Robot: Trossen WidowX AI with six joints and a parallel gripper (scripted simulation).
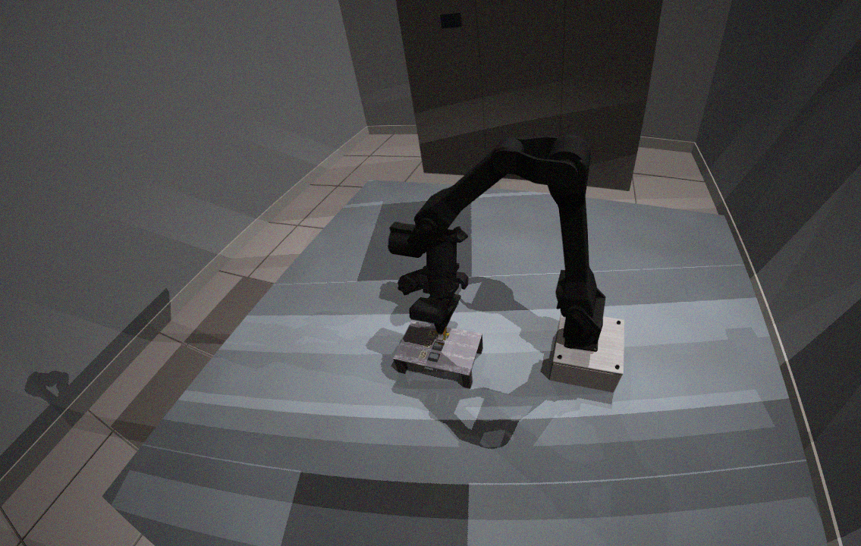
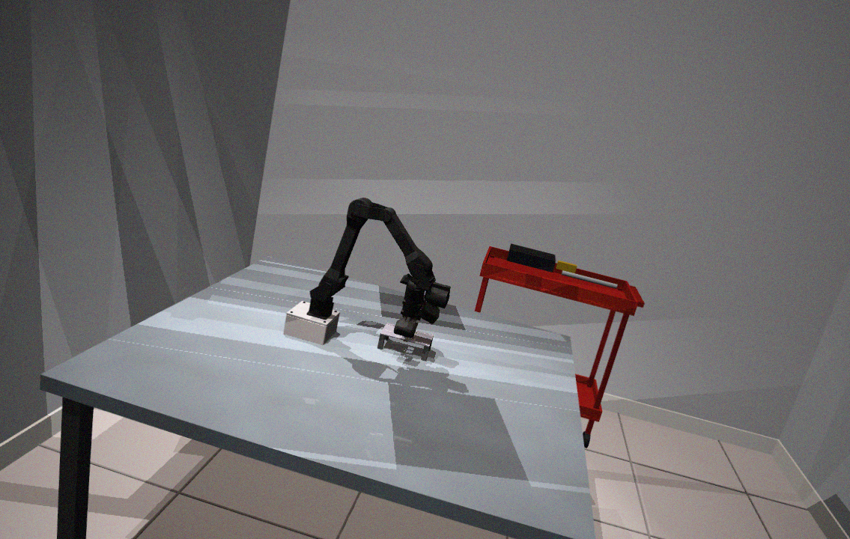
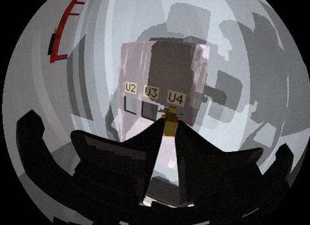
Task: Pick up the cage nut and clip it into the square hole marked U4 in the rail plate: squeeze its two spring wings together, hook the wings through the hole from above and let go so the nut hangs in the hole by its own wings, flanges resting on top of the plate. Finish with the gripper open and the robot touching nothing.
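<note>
The cage nut lies 10 mm below my gripper tip.
</note>
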